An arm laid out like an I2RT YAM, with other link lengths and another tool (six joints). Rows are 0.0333 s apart.
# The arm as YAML. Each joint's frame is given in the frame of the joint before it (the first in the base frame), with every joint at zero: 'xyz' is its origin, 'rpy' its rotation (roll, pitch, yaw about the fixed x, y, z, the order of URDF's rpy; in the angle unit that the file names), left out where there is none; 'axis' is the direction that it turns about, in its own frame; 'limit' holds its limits. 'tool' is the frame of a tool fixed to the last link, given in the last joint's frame.
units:
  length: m
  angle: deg
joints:
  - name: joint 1
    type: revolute
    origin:
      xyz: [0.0, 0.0, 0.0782]
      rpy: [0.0, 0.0, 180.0]
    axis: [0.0, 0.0, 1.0]
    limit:
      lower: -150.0
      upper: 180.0
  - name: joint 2
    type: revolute
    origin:
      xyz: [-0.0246, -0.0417, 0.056]
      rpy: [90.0, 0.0, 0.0]
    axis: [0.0, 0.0, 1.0]
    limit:
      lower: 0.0
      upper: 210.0
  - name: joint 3
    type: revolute
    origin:
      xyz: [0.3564, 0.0, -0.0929]
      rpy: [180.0, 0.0, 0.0]
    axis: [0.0, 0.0, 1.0]
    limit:
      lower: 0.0
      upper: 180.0
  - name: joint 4
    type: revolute
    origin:
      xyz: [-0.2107, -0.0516, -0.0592]
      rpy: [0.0, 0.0, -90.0]
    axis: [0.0, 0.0, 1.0]
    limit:
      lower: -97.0
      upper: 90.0
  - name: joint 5
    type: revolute
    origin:
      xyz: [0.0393, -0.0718, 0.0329]
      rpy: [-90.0, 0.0, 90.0]
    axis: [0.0, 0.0, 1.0]
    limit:
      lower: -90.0
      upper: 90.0
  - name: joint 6
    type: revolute
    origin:
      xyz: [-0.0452, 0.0, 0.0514]
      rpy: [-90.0, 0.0, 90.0]
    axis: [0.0, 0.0, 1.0]
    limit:
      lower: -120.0
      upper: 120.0
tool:
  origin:
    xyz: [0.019, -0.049, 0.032]
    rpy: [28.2, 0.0, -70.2]
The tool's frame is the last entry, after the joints.
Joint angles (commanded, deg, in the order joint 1, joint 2, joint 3, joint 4, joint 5, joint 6), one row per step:
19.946 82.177 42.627 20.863 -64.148 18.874
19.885 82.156 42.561 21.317 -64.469 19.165
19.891 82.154 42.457 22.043 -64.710 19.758
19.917 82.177 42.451 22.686 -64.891 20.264
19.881 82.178 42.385 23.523 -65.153 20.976
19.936 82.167 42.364 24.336 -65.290 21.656
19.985 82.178 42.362 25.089 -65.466 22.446
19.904 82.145 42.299 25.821 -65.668 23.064
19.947 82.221 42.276 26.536 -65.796 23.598
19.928 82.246 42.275 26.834 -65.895 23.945
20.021 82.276 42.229 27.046 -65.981 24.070
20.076 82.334 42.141 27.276 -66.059 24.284
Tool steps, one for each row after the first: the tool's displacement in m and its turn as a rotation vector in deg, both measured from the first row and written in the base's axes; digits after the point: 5 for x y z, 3 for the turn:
-0.00013 -0.00019 0.00059 0.258 -0.063 0.203
-0.00018 0.00001 0.00139 0.586 -0.038 0.360
0.00007 0.00038 0.00236 0.883 -0.097 0.495
0.00024 0.00051 0.00353 1.267 -0.091 0.623
0.00042 0.00101 0.00484 1.623 -0.160 0.732
0.00054 0.00149 0.00619 1.973 -0.057 0.864
0.00067 0.00137 0.00729 2.300 -0.088 0.915
0.00107 0.00185 0.00808 2.573 -0.126 1.031
0.00120 0.00191 0.00858 2.710 -0.030 1.074
0.00100 0.00226 0.00861 2.782 -0.023 1.239
0.00085 0.00249 0.00843 2.842 0.118 1.347

